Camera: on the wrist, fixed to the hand. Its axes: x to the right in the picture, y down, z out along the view.
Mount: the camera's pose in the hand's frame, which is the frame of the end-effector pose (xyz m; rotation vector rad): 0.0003 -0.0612 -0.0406 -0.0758 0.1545 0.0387
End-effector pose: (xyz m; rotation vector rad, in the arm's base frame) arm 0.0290 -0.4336 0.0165 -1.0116 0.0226 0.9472
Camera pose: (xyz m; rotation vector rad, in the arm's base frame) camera 0.0868 -0.4742 0.0368 -1.1564 0.1365 0.9088
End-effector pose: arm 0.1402 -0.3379 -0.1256 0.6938 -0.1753 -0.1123
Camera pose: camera 0.1458 -0.3593 -0.1956 0.6204 -0.0361 -0.0279
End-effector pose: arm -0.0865 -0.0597 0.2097 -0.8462 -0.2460 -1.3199
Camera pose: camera -0.1545 -0.0874 0.2066 -0.8040 -0.0582 -1.3577
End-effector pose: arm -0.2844 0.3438 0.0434 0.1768 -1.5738 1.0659
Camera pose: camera -0.2173 0.3373 0.0724 0.0121 -1.4803 1.0234
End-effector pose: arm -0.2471 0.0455 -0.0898 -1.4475 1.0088 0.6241
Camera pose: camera -0.2017 0.0011 -0.0529 -1.5646 1.1463 0.5906
